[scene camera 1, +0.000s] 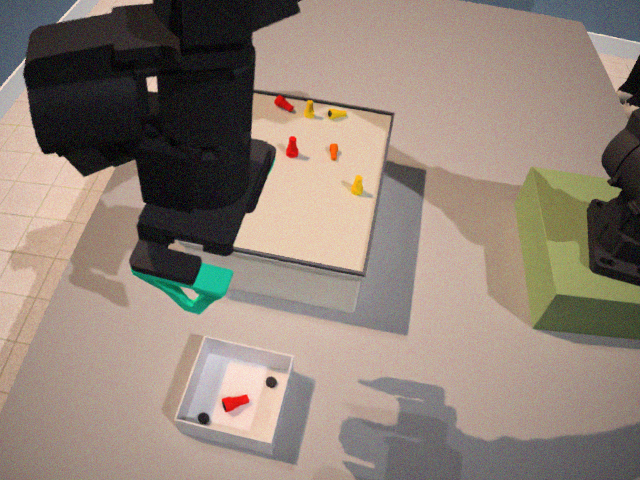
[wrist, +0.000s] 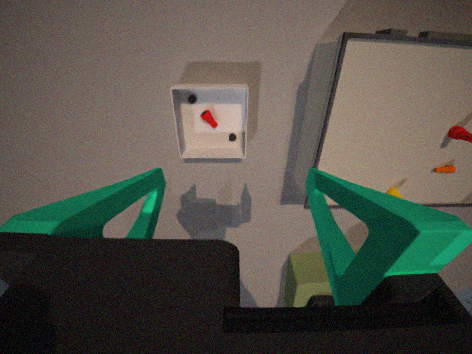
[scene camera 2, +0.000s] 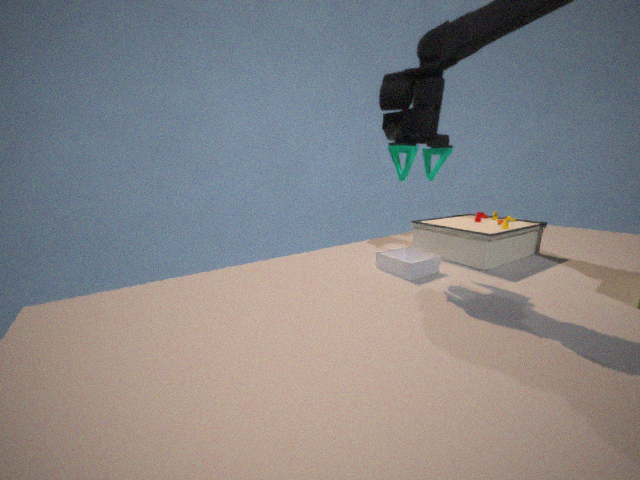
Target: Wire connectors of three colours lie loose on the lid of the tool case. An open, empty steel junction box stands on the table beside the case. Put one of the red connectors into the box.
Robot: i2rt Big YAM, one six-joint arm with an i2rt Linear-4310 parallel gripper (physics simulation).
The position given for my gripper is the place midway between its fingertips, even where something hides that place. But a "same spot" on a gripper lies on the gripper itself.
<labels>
my gripper: scene camera 1; wrist 235,176; scene camera 2
same spot on my gripper: (scene camera 2: 407,145) = (scene camera 1: 198,272)
</labels>
